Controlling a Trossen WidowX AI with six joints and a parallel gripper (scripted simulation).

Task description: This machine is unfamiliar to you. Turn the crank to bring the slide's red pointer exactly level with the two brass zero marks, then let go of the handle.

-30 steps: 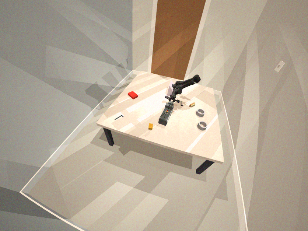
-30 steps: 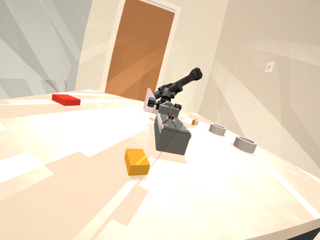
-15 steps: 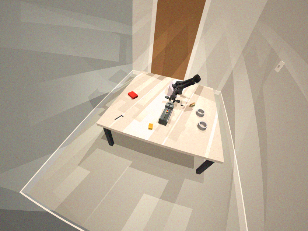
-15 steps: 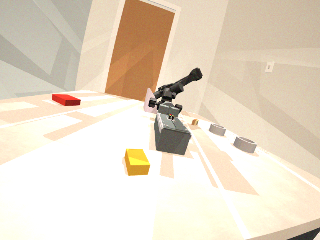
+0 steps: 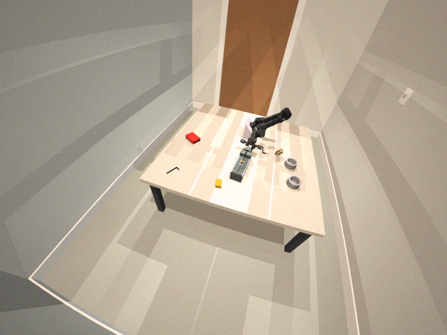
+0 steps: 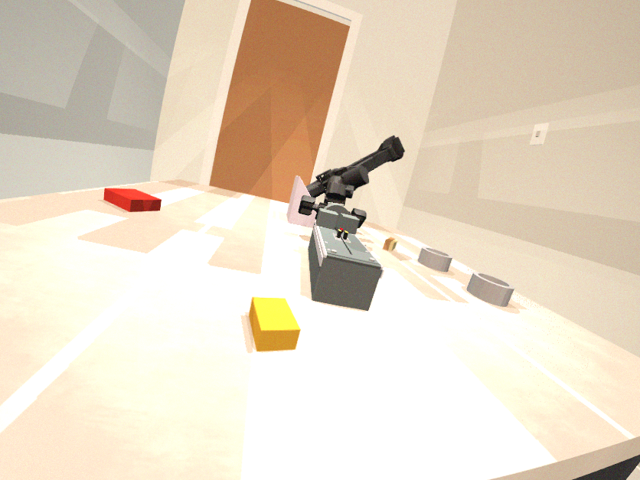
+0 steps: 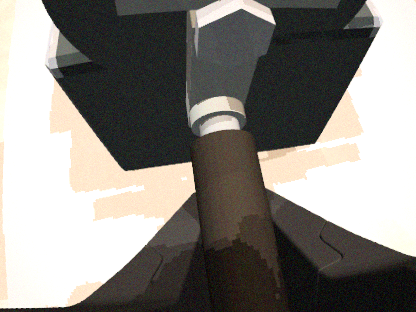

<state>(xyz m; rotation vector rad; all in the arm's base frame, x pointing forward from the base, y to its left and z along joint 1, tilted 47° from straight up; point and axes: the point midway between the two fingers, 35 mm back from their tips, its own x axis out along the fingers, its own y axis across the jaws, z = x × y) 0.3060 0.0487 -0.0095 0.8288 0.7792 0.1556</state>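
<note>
Right now my gripper tip is 150 mm short of the red pointer, 50 mm below it and 20 mm to the left of it. Round my gripper tip: dark brown crank handle (30 mm above, 20 mm behind); then yellow block (360 mm ahead, 150 mm to the right, 20 mm below); then tan block (280 mm to the left, 150 mm behind, 20 mm below).
</note>
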